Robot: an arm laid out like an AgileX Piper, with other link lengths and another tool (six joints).
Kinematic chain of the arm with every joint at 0, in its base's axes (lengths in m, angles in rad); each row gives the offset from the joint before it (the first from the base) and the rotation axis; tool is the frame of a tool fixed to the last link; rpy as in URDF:
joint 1: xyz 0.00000 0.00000 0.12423 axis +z
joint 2: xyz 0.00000 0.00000 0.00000 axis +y
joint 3: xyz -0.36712 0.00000 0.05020 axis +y
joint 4: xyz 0.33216 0.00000 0.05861 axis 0.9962 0 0.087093
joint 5: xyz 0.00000 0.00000 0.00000 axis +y
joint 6: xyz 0.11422 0.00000 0.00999 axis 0.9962 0 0.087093
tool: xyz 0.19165 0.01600 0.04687 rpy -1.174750 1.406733 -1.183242
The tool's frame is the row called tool.
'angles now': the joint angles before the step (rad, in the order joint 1, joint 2, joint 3, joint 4, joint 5, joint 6). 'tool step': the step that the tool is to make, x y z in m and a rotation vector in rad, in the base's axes. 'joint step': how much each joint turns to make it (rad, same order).
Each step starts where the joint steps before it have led.
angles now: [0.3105, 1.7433, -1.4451, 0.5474, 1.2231, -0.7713]
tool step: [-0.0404, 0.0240, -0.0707, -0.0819, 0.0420, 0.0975]
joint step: [0.1045, 0.0431, 0.1120, -0.0479, -0.0872, -0.0242]
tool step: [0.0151, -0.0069, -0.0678, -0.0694, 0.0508, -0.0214]
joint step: [-0.0001, 0.1231, 0.0023, -0.0350, -0.0624, 0.0105]
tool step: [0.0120, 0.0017, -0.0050, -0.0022, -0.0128, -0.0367]
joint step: [0.0000, 0.0129, -0.0060, -0.0024, -0.0318, 0.0276]
